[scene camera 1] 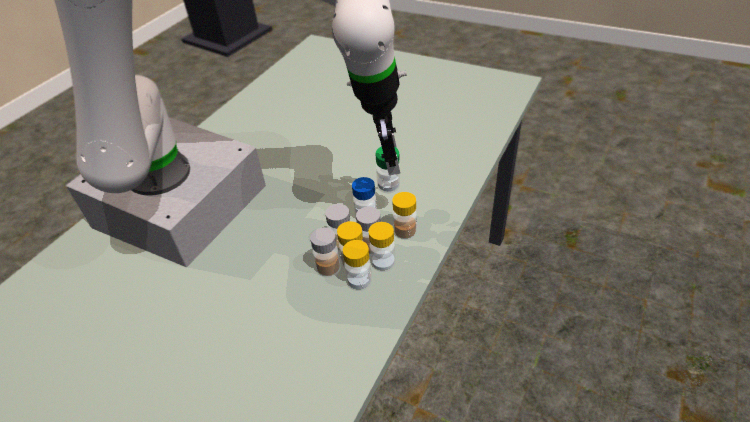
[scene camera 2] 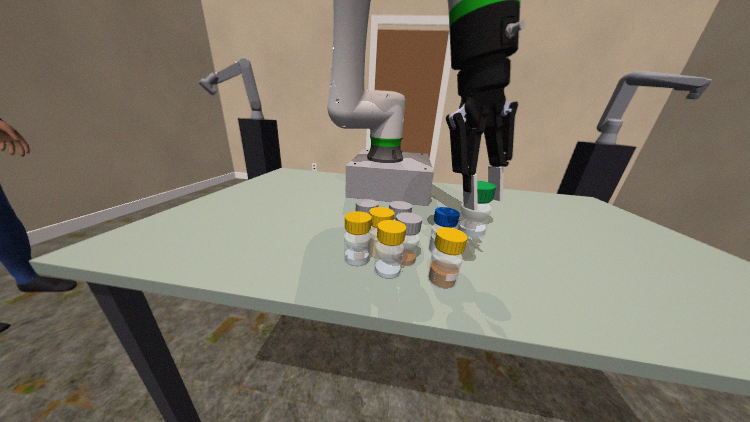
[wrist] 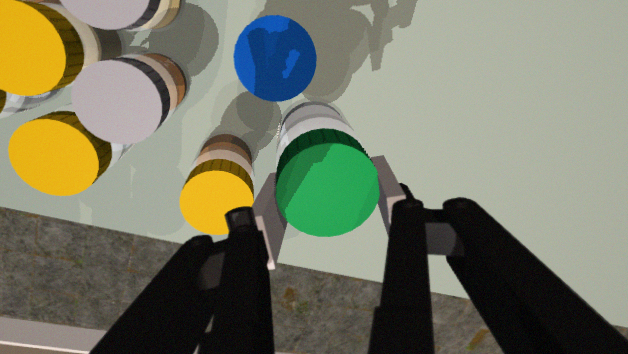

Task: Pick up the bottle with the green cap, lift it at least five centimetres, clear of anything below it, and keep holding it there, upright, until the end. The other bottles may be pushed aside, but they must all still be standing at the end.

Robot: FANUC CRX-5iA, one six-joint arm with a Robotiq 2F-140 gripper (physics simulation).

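Where they show: gripper, fingertip midpoint: (scene camera 1: 393, 162) (scene camera 2: 483, 203) (wrist: 329, 184); arm's base at its link origin: (scene camera 1: 158, 173) (scene camera 2: 384, 158).
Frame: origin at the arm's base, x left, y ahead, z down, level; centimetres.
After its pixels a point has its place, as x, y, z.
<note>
The green-capped bottle (scene camera 1: 387, 156) (scene camera 2: 485, 192) @(29.6, 49.9, -4.2) (wrist: 327, 190) @(28.8, 47.2, -4.9) is clear with pale contents and looks upright. My gripper (scene camera 1: 391, 166) @(30.2, 48.0, -1.5) (scene camera 2: 483, 197) @(30.2, 48.0, -1.5) (wrist: 329, 184) @(30.2, 48.0, -1.5) is shut on it, one finger pad on each side near the cap. In the scene camera 2 view its base hangs above the table, with a shadow below. The blue-capped bottle (scene camera 1: 363, 188) @(23.4, 43.8, 3.2) (scene camera 2: 446, 216) @(24.3, 45.5, 3.3) (wrist: 275, 57) @(24.4, 42.7, 3.1) stands close beside it. A yellow-capped bottle (scene camera 1: 404, 203) @(23.8, 54.8, 3.1) (scene camera 2: 450, 241) @(24.6, 56.7, 3.3) (wrist: 216, 202) @(24.8, 54.0, 3.1) with brown contents stands nearer the table's edge. All the other bottles look upright.
Several more yellow-capped and grey-capped bottles stand in a cluster, among them a yellow-capped one (scene camera 1: 356, 253) @(5.8, 54.2, 3.1) (scene camera 2: 357, 223) @(7.4, 56.0, 3.3) and a grey-capped one (scene camera 1: 323, 240) @(5.2, 46.0, 3.1). They stand on the pale green table (scene camera 1: 183, 335) @(-24.2, 30.2, 13.6) (scene camera 2: 209, 246) @(-26.4, 59.9, 13.6). The arm's base block (scene camera 1: 222, 209) @(4.2, 14.6, 8.3) (scene camera 2: 388, 184) @(5.2, 14.5, 6.8) is at the back.
</note>
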